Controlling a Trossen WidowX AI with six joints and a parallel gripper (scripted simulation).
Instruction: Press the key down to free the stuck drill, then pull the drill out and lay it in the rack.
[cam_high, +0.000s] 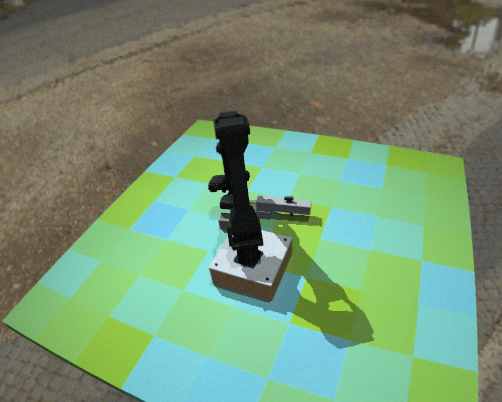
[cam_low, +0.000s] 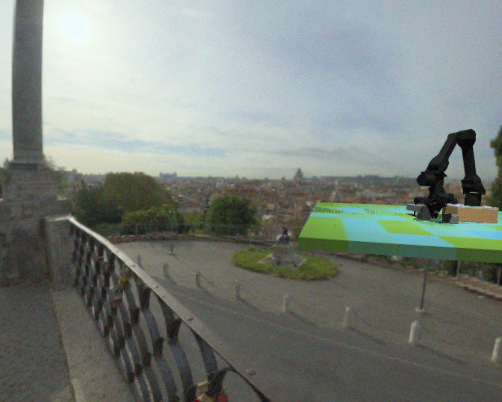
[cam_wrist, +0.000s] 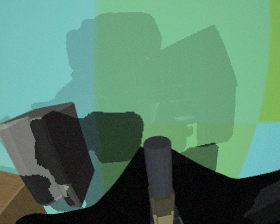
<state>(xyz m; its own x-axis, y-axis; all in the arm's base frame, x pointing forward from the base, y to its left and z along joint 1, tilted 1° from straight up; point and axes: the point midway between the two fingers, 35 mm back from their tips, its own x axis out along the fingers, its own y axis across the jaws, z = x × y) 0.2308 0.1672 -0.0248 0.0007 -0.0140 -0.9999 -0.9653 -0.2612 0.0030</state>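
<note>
Right now the rack is 8 cm behind my gripper tip and 1 cm to the right of it. Also, from my gripper tip: dark key: 5 cm ahead, 18 cm to the right, 3 cm above; grey holder block: 4 cm ahead, 15 cm to the right, 2 cm above; drill: 1 cm ahead, 4 cm to the right, 3 cm above.
</note>
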